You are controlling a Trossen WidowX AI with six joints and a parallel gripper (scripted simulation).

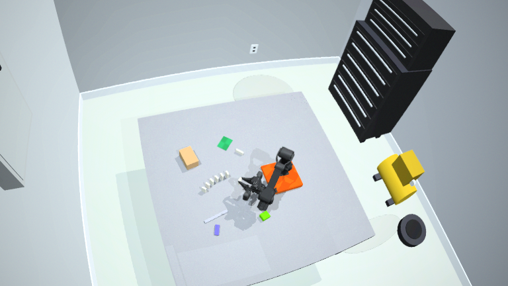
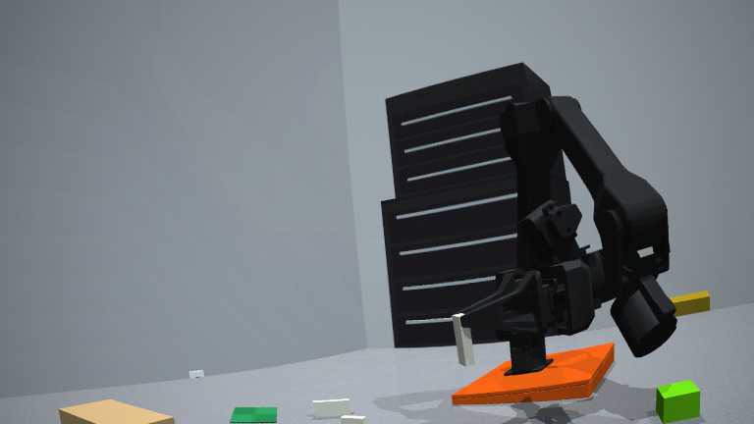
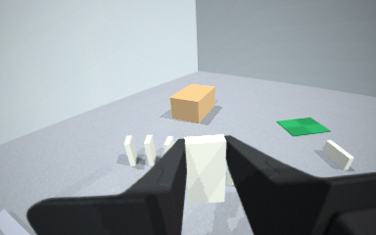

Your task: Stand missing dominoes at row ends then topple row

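The green tile lies 20 mm behind my gripper tip, 350 mm to the right of it and 150 mm below it. Also, from my gripper tip: green cube (110 mm behind, 210 mm to the left, 140 mm below); purple block (180 mm ahead, 230 mm to the left, 140 mm below); thin strip (170 mm ahead, 140 mm to the left, 150 mm below).
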